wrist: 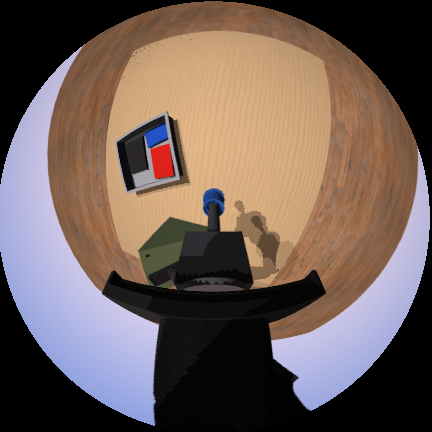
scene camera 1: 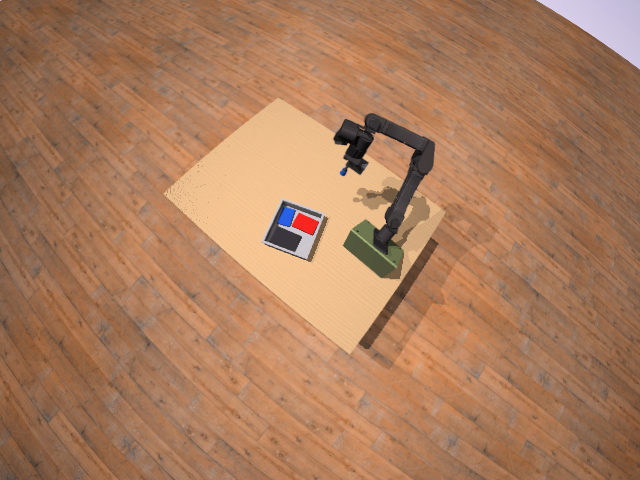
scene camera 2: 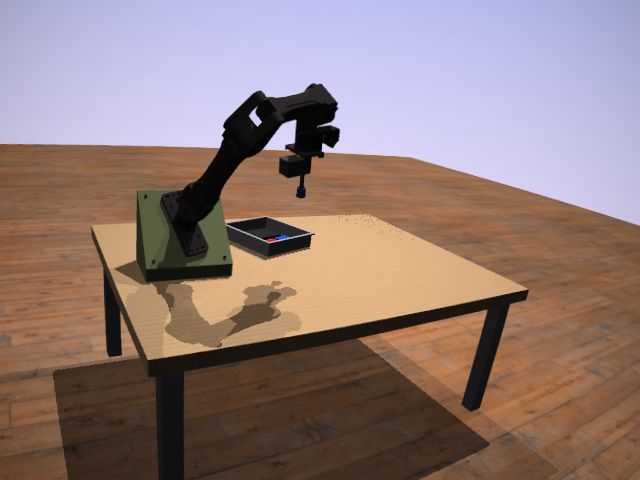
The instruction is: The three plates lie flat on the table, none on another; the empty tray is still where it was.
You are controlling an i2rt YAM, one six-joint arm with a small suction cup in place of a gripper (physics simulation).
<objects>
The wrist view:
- suction cup: 212, 194
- grey tray: 144, 178
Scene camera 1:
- grey tray: 304, 246
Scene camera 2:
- suction cup: 299, 164
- grey tray: 300, 238
</objects>
